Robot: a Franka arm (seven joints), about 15 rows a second.
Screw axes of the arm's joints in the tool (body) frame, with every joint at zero. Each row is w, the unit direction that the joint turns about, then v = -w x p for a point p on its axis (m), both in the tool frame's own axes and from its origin. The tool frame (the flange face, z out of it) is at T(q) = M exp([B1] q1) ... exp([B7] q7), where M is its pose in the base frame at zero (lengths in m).
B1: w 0 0 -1 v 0 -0.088 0
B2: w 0 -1 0 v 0.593 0 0.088
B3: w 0 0 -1 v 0 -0.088 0
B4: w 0 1 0 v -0.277 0 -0.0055
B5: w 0 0 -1 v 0 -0.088 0
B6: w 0 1 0 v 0.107 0 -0.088
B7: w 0 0 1 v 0 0 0
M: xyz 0.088 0 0.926 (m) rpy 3.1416 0 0 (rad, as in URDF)
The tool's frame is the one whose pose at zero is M.
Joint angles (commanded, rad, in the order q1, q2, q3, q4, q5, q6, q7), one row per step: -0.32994, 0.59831, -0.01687, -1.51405, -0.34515, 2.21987, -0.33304; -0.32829, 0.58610, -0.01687, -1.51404, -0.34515, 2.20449, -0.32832; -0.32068, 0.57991, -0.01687, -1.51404, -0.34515, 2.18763, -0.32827; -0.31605, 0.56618, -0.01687, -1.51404, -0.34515, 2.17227, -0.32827; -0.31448, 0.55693, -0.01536, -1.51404, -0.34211, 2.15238, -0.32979; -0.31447, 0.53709, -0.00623, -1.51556, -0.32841, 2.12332, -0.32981; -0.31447, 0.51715, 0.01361, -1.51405, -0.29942, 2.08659, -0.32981; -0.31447, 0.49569, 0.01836, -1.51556, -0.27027, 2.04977, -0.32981; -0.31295, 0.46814, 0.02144, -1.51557, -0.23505, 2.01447, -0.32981; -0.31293, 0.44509, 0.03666, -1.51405, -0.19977, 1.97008, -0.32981; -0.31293, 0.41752, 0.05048, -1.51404, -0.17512, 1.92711, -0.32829; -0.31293, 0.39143, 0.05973, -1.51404, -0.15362, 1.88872, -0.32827; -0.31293, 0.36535, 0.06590, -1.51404, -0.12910, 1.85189, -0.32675; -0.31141, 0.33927, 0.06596, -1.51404, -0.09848, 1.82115, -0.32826; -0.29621, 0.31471, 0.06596, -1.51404, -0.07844, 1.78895, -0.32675
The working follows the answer.
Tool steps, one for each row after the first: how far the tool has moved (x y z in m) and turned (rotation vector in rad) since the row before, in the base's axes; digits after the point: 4 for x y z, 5 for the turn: -0.0011, 0.0009, 0.0073, -0.00146, 0.00147, -0.00745; 0.0001, 0.0049, 0.0029, 0.00058, 0.00999, 0.00248; -0.0006, 0.0029, 0.0084, -0.00202, 0.00142, -0.00002; -0.0015, 0.0018, 0.0047, 0.00336, 0.00928, -0.00320; -0.0018, 0.0056, 0.0105, 0.01474, 0.00464, -0.00723; -0.0001, 0.0122, 0.0110, 0.03326, 0.00348, -0.00606; -0.0039, 0.0043, 0.0107, 0.02727, 0.00781, -0.01756; -0.0040, 0.0051, 0.0156, 0.03006, -0.00203, -0.01804; -0.0029, 0.0113, 0.0124, 0.03878, 0.00826, -0.00835; -0.0041, 0.0104, 0.0149, 0.02770, 0.00728, -0.00464; -0.0048, 0.0079, 0.0142, 0.02278, 0.00621, -0.00391; -0.0054, 0.0067, 0.0142, 0.02425, 0.00445, -0.00759; -0.0057, 0.0049, 0.0145, 0.02711, -0.00186, -0.00846; -0.0039, 0.0129, 0.0133, 0.01830, 0.00335, 0.00630
Tool pose at each row, in the base's axes (x y z in m, rotation vector in rad; rounded; the steps above come from the unrounded poses): 0.6720, -0.2522, 0.3252, 2.81632, 0.26118, 0.00219; 0.6709, -0.2513, 0.3326, 2.81593, 0.25092, -0.00172; 0.6710, -0.2464, 0.3355, 2.81683, 0.25676, -0.01517; 0.6704, -0.2435, 0.3439, 2.81492, 0.25690, -0.01742; 0.6689, -0.2417, 0.3486, 2.81923, 0.25479, -0.03080; 0.6671, -0.2361, 0.3591, 2.83509, 0.24689, -0.03722; 0.6670, -0.2239, 0.3701, 2.86913, 0.24187, -0.03969; 0.6631, -0.2195, 0.3808, 2.89884, 0.22041, -0.05133; 0.6591, -0.2144, 0.3964, 2.93083, 0.19635, -0.04856; 0.6562, -0.2031, 0.4088, 2.97063, 0.18841, -0.05878; 0.6521, -0.1927, 0.4237, 2.99892, 0.18474, -0.06812; 0.6473, -0.1848, 0.4379, 3.02217, 0.18153, -0.07626; 0.6419, -0.1781, 0.4521, 3.04725, 0.17265, -0.08203; 0.6362, -0.1732, 0.4666, 3.07516, 0.16207, -0.07807; 0.6323, -0.1603, 0.4798, 3.09276, 0.17360, -0.08191

